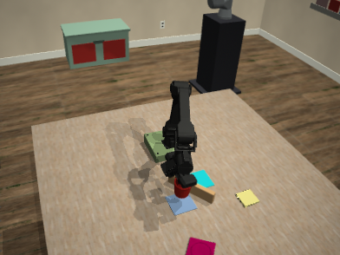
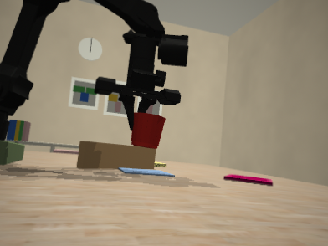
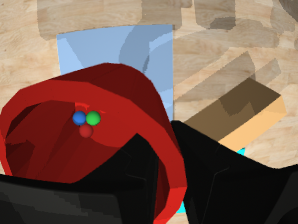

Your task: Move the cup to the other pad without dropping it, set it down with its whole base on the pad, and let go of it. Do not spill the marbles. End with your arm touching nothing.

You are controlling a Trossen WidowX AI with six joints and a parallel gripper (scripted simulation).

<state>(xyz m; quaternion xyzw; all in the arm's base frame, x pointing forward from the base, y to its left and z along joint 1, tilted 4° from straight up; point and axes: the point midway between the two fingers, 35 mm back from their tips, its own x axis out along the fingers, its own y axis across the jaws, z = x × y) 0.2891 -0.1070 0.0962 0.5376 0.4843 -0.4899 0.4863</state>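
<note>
My gripper is now 50 mm above the red cup and 30 mm short of it. From my hand the other things lie so: wooden bar (110 mm below, 70 mm to the left, 10 mm behind).
</note>
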